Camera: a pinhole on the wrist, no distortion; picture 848 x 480 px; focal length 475.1 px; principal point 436.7 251.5 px. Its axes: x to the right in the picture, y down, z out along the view. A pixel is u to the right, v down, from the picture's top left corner.
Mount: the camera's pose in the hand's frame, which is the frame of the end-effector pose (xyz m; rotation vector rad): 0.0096 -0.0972 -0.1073 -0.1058 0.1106 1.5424
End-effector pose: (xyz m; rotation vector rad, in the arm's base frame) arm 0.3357 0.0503 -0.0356 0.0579 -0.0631 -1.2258
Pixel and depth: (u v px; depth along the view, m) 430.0 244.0 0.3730
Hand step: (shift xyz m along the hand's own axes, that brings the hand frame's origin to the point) 0.0172 -0.0512 0.2629
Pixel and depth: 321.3 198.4 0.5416
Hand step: 0.0694 -0.1544 0.4472
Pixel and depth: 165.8 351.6 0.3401
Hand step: -0.0653 -0.2405 0.2564
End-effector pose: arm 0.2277 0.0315 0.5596 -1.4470 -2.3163 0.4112
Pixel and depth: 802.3 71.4 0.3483
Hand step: 0.1501 0.2128 0.2006
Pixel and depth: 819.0 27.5 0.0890
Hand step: 0.0538 -0.0151 -0.0291
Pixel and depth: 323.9 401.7 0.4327
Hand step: -0.1277 -0.1358 0.3356
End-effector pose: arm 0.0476 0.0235 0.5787 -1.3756 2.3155 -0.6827
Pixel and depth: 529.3 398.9 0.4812
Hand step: -0.1349 0.0658 0.3566
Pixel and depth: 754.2 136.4 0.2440
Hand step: 0.0740 0.0963 0.1118
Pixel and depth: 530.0 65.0 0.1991
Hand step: 0.0897 -0.0331 0.0844
